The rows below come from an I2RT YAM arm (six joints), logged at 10 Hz.
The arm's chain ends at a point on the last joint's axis. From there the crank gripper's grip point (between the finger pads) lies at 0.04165 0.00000 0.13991 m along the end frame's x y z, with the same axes.
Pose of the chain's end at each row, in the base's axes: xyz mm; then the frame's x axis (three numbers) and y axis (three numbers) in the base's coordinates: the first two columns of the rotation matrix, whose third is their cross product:
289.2 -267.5 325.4 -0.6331 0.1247 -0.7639 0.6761 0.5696 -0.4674
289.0 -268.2 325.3 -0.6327 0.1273 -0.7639 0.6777 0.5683 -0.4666
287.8 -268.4 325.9 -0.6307 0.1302 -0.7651 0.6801 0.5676 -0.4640
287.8 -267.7 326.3 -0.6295 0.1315 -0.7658 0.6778 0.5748 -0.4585
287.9 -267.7 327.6 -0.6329 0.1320 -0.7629 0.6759 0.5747 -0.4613
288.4 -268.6 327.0 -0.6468 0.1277 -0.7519 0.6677 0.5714 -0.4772
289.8 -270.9 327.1 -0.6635 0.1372 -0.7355 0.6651 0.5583 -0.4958
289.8 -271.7 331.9 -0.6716 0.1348 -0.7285 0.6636 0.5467 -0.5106
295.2 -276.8 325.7 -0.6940 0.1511 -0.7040 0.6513 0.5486 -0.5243
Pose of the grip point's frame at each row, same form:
315.6 -376.0 231.3 -0.6331 0.1247 -0.7639 0.6761 0.5696 -0.4674
315.1 -376.6 231.1 -0.6327 0.1273 -0.7639 0.6777 0.5683 -0.4666
313.8 -376.7 231.6 -0.6307 0.1302 -0.7651 0.6801 0.5676 -0.4640
314.7 -375.2 231.3 -0.6295 0.1315 -0.7658 0.6778 0.5748 -0.4585
314.4 -375.2 232.5 -0.6329 0.1320 -0.7629 0.6759 0.5747 -0.4613
313.0 -376.7 232.0 -0.6468 0.1277 -0.7519 0.6677 0.5714 -0.4772
310.1 -379.7 231.9 -0.6635 0.1372 -0.7355 0.6651 0.5583 -0.4958
307.9 -381.7 237.7 -0.6716 0.1348 -0.7285 0.6636 0.5467 -0.5106
309.2 -385.6 229.3 -0.6940 0.1511 -0.7040 0.6513 0.5486 -0.5243

